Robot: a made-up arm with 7 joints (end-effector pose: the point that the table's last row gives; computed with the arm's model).
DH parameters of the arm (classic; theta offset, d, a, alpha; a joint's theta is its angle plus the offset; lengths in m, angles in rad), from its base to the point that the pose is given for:
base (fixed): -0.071 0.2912 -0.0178 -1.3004
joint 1: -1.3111 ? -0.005 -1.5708
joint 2: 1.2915 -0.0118 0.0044 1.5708
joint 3: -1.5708 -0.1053 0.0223 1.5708
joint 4: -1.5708 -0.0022 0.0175 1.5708
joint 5: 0 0.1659 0.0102 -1.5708
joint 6: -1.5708 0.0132 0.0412 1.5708
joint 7: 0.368 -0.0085 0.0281 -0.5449
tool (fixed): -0.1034 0.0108 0 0
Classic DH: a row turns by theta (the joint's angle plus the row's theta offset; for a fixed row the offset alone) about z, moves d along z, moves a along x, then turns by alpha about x.
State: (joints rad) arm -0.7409 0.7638 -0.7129 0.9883 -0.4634 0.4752 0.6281
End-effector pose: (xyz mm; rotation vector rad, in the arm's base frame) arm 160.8 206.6 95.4 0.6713 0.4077 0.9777
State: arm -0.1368 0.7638 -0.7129 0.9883 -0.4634 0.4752 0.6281
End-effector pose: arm -7.0 231.7 48.0 0.9714 0.9654 0.9335
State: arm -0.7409 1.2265 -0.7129 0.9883 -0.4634 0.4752 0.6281
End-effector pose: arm 125.6 299.0 203.1 0.9612 0.2047 1.2982
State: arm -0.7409 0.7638 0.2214 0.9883 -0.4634 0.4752 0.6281
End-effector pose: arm 147.9 237.6 116.9 -0.1533 0.2762 1.5268
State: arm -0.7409 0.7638 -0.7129 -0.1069 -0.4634 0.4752 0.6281
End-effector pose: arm 202.4 0.4 191.4 0.0962 -0.0920 0.1888
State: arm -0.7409 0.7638 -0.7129 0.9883 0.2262 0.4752 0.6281
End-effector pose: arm 181.7 197.0 121.9 1.2638 0.0932 0.6715
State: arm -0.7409 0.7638 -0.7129 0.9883 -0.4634 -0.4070 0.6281
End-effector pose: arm 185.9 181.0 121.3 0.1966 -0.2721 0.6265
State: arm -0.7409 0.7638 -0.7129 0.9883 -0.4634 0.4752 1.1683
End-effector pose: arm 154.1 201.5 108.2 0.9380 0.0163 1.2924
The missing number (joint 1, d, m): 0.0237
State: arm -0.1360 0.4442 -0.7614 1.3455 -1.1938 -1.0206 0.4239
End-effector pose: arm -31.4 191.6 35.4 -0.1405 0.0211 1.1225
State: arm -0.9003 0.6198 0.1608 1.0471 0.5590 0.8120 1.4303
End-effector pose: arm 171.1 195.6 159.5 1.3900 -0.3297 1.7616
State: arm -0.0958 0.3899 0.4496 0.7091 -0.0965 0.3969 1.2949
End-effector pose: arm 13.4 190.4 65.5 0.7071 0.2961 2.0024
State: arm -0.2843 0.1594 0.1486 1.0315 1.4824 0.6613 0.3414
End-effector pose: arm 77.0 116.2 25.6 1.5194 0.6710 0.3440
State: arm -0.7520 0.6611 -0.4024 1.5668 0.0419 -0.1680 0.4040
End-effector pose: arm 109.9 244.1 76.5 0.6775 0.3388 0.7628
